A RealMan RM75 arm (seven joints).
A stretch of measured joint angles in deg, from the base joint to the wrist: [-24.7 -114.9 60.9 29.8 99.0 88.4 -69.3]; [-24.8 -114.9 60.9 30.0 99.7 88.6 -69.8]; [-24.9 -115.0 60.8 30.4 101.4 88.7 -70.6]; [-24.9 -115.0 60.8 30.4 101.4 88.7 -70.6]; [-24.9 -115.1 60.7 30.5 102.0 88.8 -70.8]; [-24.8 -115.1 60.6 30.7 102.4 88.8 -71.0]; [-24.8 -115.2 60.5 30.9 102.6 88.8 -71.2]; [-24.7 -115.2 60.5 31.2 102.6 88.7 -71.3]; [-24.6 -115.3 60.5 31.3 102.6 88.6 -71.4]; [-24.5 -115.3 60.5 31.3 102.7 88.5 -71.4]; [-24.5 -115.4 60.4 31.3 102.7 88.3 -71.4]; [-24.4 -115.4 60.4 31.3 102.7 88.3 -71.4]
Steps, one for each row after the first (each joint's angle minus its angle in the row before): [-0.1 0.0 0.0 0.2 0.7 0.2 -0.5]; [-0.1 -0.1 -0.1 0.4 1.7 0.1 -0.8]; [0.0 0.0 0.0 0.0 0.0 0.0 0.0]; [0.0 -0.1 -0.1 0.1 0.6 0.1 -0.2]; [0.1 0.0 -0.1 0.2 0.4 0.0 -0.2]; [0.0 -0.1 -0.1 0.2 0.2 0.0 -0.2]; [0.1 0.0 0.0 0.3 0.0 -0.1 -0.1]; [0.1 -0.1 0.0 0.1 0.0 -0.1 -0.1]; [0.1 0.0 0.0 0.0 0.1 -0.1 0.0]; [0.0 -0.1 -0.1 0.0 0.0 -0.2 0.0]; [0.1 0.0 0.0 0.0 0.0 0.0 0.0]
